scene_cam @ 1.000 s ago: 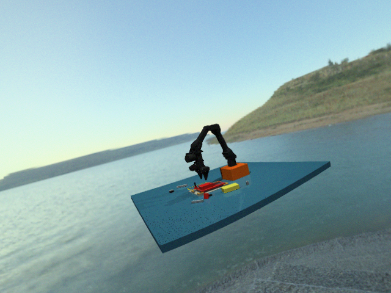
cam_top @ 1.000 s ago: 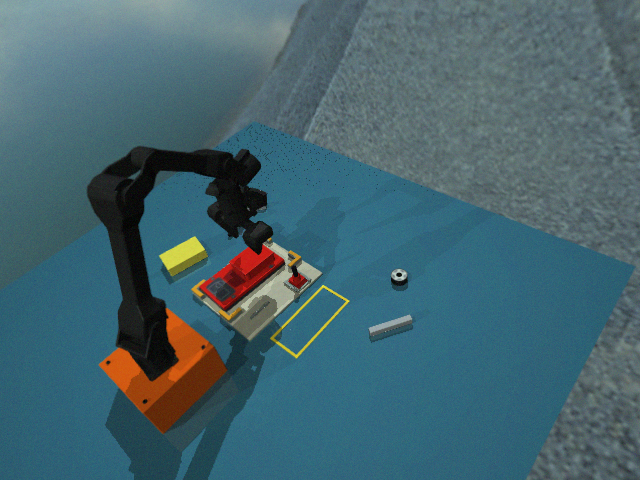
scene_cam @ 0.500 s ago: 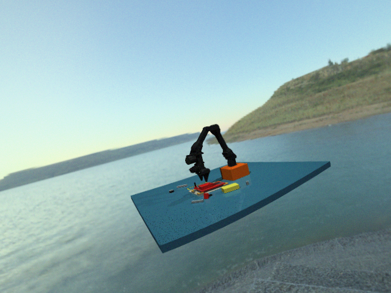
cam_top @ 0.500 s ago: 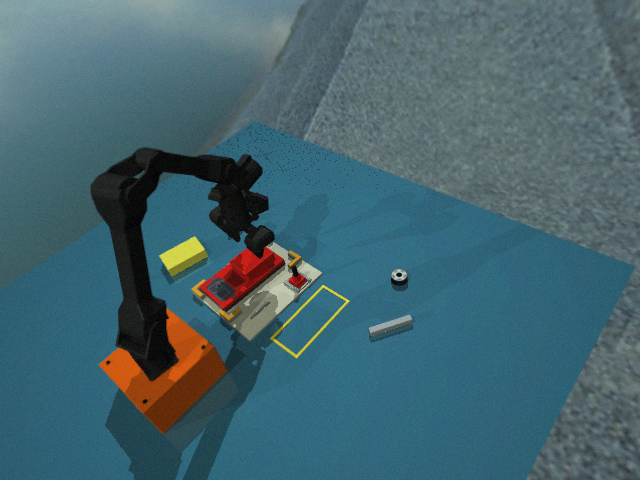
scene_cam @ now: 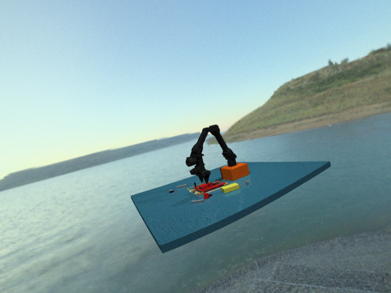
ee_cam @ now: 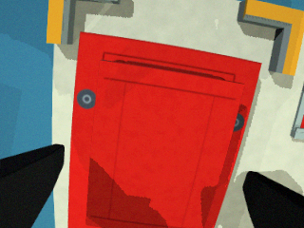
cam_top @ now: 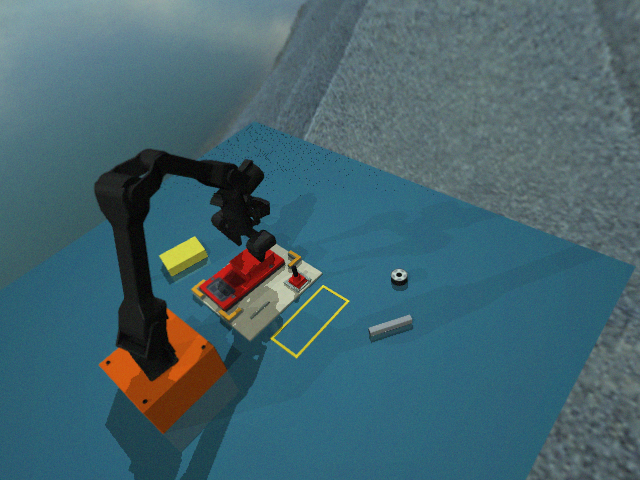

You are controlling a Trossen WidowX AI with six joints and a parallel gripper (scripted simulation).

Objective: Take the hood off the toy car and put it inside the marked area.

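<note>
Right now my gripper tip is 20 mm above the red hood. Also, from my gripper tip: grey engine block (40 mm below); then dark ring (300 mm to the right, 220 mm ahead, 50 mm below); then yellow block (180 mm to the left, 120 mm behind, 50 mm below).
</note>
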